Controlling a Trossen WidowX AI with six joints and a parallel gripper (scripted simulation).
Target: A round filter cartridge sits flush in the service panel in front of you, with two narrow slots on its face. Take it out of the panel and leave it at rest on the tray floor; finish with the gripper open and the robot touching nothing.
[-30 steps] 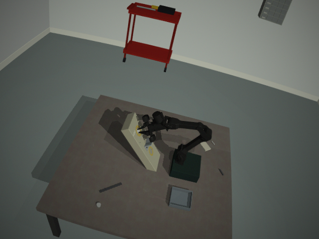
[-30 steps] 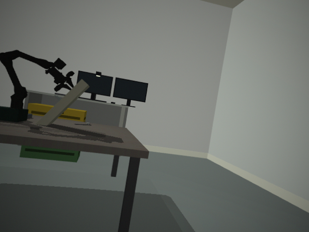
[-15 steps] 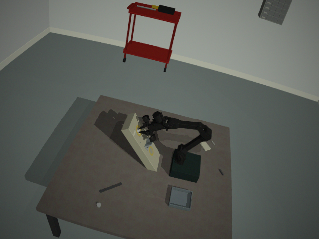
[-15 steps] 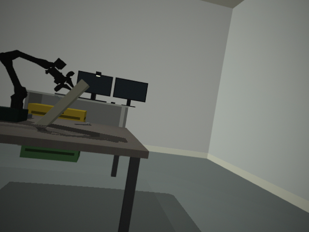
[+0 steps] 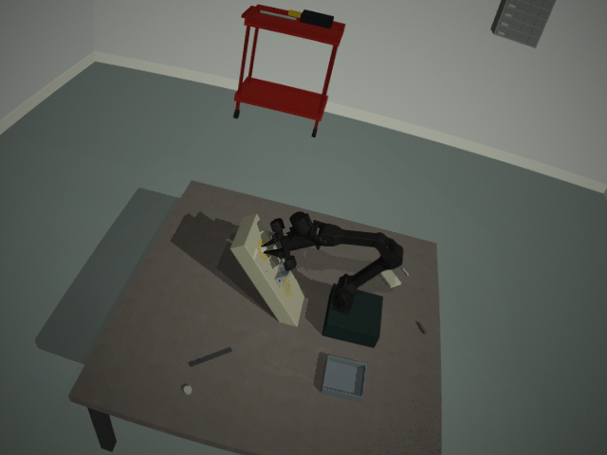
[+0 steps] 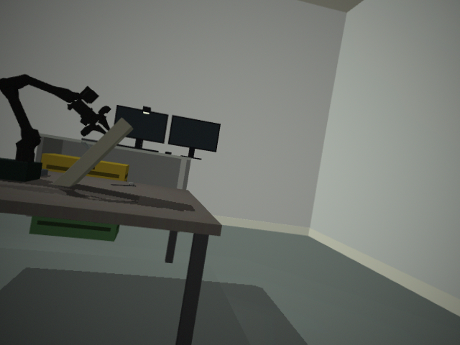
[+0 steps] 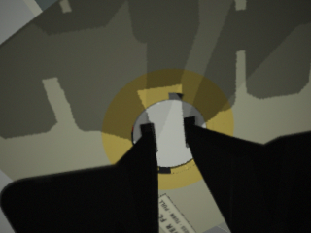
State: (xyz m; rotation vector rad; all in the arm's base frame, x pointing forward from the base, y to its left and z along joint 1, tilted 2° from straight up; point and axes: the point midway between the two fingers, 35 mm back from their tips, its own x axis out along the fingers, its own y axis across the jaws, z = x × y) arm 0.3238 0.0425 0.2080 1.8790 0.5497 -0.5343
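The round cartridge lies 1 cm ahead of my gripper tip and 1 cm below it. Also, from my gripper tip: cream pad 51 cm behind, 38 cm to the right, 27 cm below.
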